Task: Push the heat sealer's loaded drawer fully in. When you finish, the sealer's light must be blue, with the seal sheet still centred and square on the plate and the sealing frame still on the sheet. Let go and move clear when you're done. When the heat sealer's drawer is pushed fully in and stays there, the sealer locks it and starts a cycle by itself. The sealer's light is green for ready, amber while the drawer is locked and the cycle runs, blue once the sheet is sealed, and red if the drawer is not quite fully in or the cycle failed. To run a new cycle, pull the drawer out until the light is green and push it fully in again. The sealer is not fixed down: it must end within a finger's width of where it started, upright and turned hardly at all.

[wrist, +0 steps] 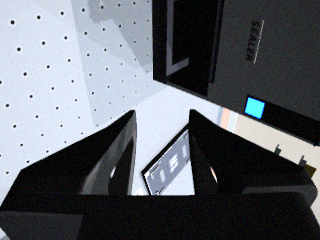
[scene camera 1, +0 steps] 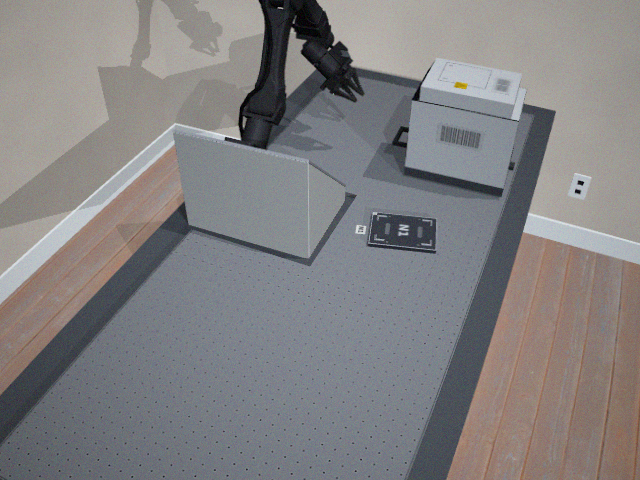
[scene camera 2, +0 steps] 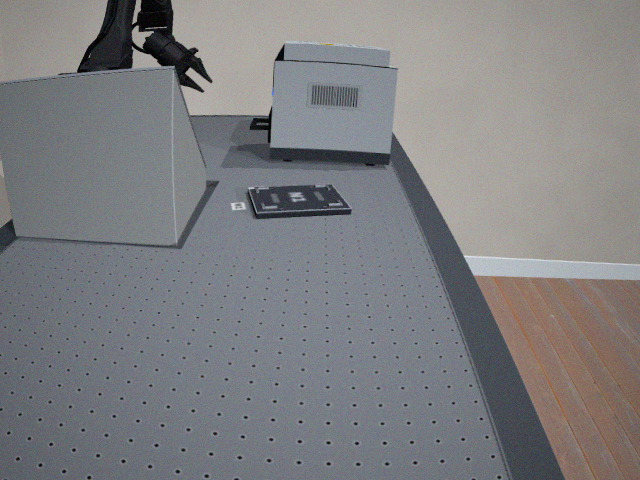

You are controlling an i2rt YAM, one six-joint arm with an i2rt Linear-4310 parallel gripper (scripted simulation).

Labels:
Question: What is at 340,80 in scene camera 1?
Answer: My gripper.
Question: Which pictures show the heat sealer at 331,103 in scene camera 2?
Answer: The wrist view, scene camera 1 and scene camera 2: all of them.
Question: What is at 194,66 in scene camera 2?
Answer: My gripper.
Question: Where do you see a heat sealer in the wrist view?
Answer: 254,65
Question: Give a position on a heat sealer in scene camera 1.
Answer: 461,133

